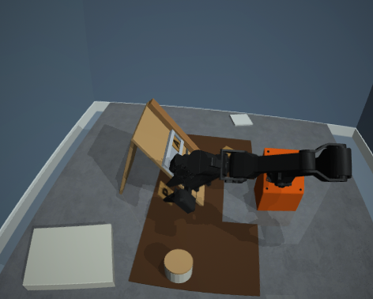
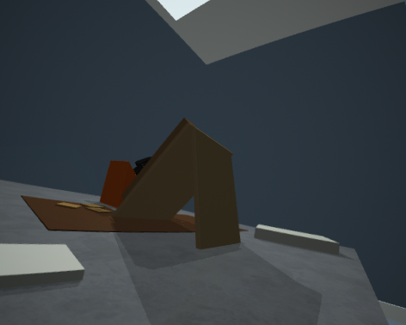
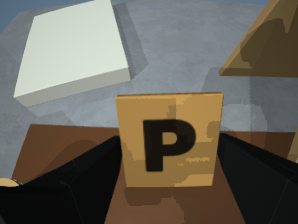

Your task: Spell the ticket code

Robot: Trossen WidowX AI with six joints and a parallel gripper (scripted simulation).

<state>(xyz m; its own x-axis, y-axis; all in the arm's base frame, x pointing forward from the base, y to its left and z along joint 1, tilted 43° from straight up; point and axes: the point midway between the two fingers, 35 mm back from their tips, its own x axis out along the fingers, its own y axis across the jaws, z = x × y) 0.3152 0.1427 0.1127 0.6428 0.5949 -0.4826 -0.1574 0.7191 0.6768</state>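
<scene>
Now: the white ticket 220 mm to the right of my gripper tip, 80 mm below it and 30 mm behind it. Round my gripper tip: brown mat 160 mm to the right, 150 mm below, 140 mm behind; white slab 250 mm ahead, 230 mm to the left, 130 mm below; tile marked p right at my gripper tip.
</scene>
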